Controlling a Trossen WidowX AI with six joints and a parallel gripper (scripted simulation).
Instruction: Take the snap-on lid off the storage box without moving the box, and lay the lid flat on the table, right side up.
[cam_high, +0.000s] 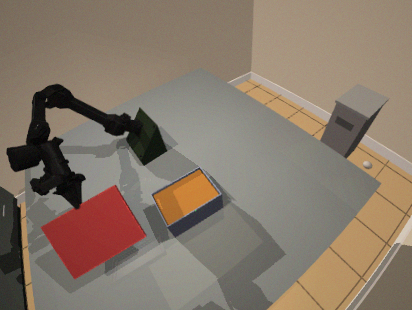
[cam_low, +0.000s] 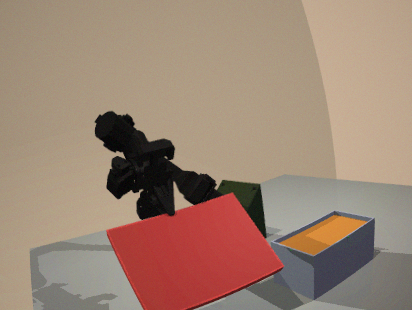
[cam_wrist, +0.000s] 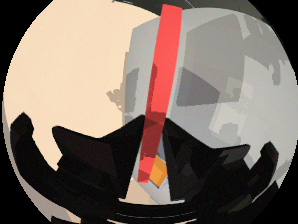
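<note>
Right now the red lid is 6 cm ahead of my gripper tip, 5 cm below it and 1 cm to the right of it. Round my gripper tip: storage box 28 cm to the left, 17 cm below, 11 cm ahead.
</note>
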